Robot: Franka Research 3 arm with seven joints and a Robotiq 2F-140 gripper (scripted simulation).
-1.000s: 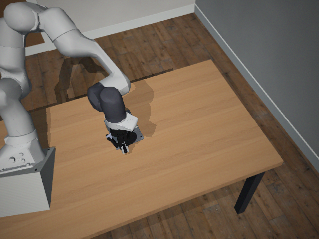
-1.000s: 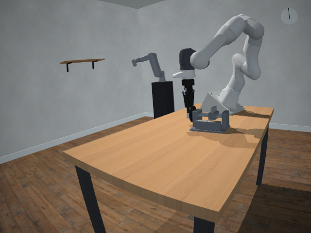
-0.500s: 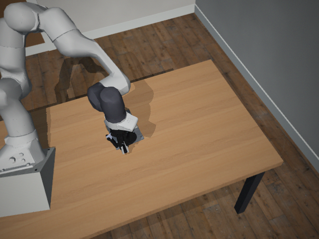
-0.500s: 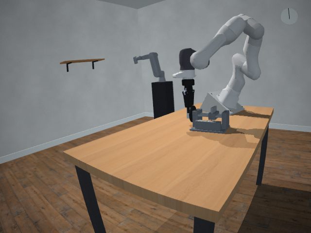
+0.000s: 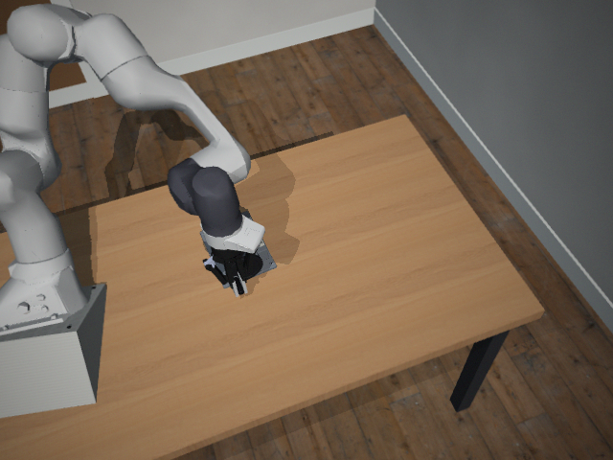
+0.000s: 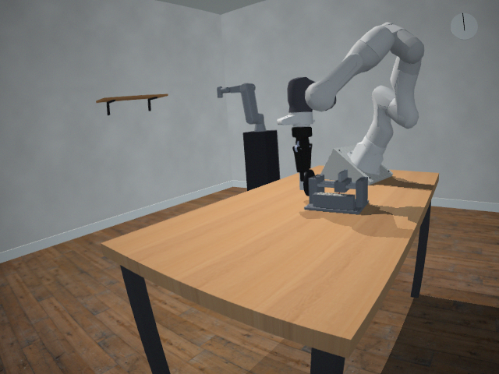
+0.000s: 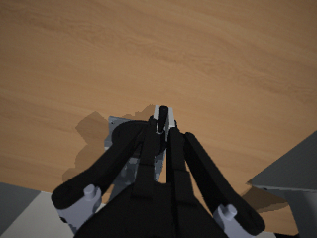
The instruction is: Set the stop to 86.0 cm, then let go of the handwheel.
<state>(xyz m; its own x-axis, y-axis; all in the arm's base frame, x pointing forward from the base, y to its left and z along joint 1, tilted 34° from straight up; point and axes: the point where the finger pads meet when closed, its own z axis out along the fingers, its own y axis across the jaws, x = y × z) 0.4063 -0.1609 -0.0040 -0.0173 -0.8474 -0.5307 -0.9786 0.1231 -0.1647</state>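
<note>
Now: the black handwheel 2 cm to the left of my hand, 1 cm below it and 1 cm ahead of it. Round my hand: sliding stop block (16 cm to the left, 4 cm ahead, 2 cm above).
</note>
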